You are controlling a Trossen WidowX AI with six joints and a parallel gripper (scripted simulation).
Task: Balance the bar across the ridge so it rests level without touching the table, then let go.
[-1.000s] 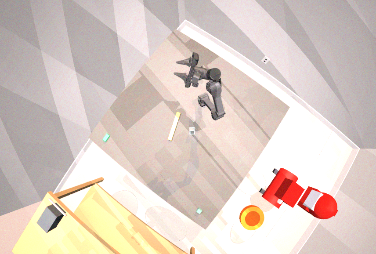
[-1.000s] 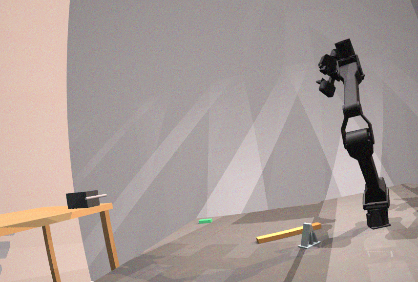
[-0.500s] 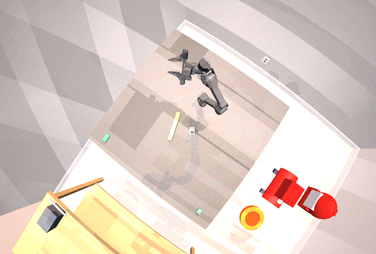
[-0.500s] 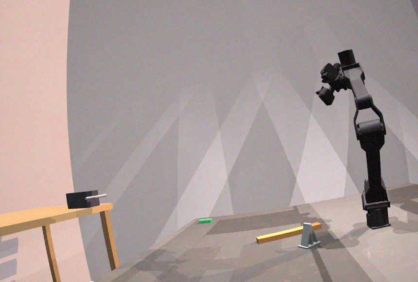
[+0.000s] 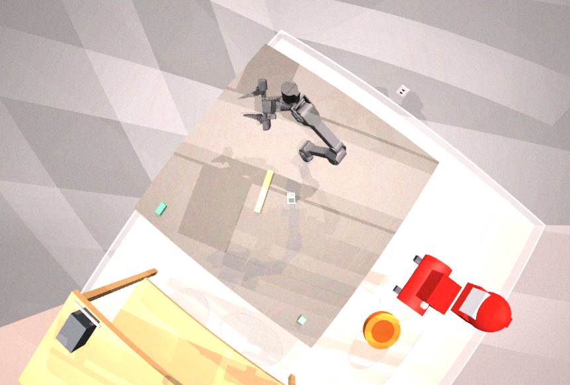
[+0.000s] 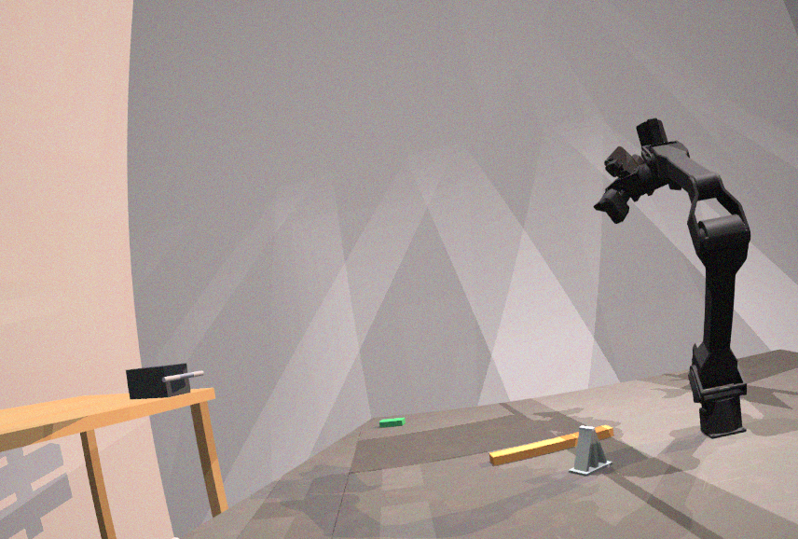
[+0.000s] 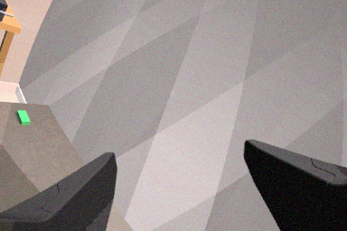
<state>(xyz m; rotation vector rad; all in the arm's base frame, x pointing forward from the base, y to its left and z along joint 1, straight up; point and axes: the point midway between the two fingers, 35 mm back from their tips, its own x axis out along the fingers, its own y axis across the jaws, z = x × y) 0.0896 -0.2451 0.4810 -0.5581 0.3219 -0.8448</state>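
The orange bar lies 47 cm below my gripper tip, 19 cm to the left of it and 19 cm ahead of it.
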